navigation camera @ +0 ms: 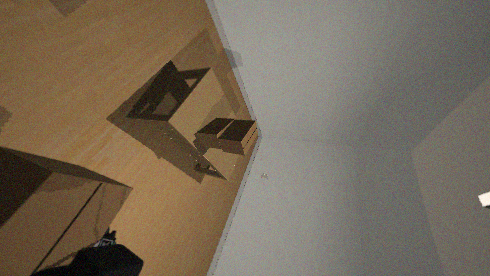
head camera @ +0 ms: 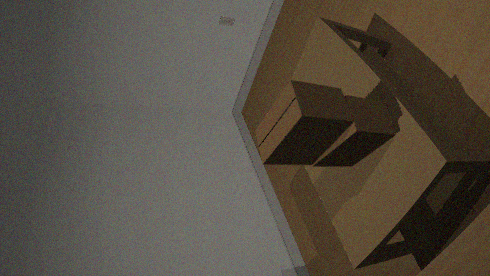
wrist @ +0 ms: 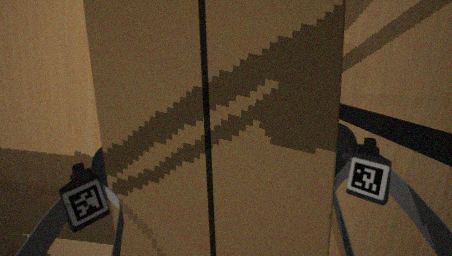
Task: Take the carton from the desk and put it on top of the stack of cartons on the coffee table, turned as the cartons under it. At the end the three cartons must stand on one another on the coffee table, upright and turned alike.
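Places are measured from the robot's base along level axes (x left, y ahead, z down), in metres.
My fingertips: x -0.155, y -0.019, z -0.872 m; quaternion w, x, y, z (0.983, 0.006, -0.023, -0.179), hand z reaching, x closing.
Note:
Ahead of a thing's pixels: the offset from my fingertips to its middle. Level surfaces: height alone.
The carried carton @[dx -0.001, dy -0.027, dz +0.033 m] (navigation camera: pixel 75 205) (wrist: pixel 270 200) is brown with a dark seam. It shows at the lower left in the navigation view and fills the middle of the wrist view. My gripper (wrist: pixel 224 154) is shut on it, one fingertip against each side. In the navigation view, a dark part of the gripper shows beside the carton; the other finger is hidden. Two cartons are stacked on the coffee table @[dz +0.421 m] (head camera: pixel 405 182) (navigation camera: pixel 192 102): the upper carton @[dx -0.496, dy +0.746, dz +0.151 m] (head camera: pixel 310 140) (navigation camera: pixel 239 130) rests on the lower carton @[dx -0.479, dy +0.746, dz +0.331 m] (head camera: pixel 360 147) (navigation camera: pixel 214 127). The carried carton is apart from this stack. The desk does not show.
A pale wall (head camera: pixel 125 140) (navigation camera: pixel 320 90) runs behind the coffee table, close to the stack. A small plate (head camera: pixel 226 21) (navigation camera: pixel 264 175) is on the wall. Wooden floor @[dz +0.871 m] (head camera: pixel 450 30) (navigation camera: pixel 100 100) surrounds the table. A black bar (wrist: pixel 400 133) crosses the right of the wrist view.

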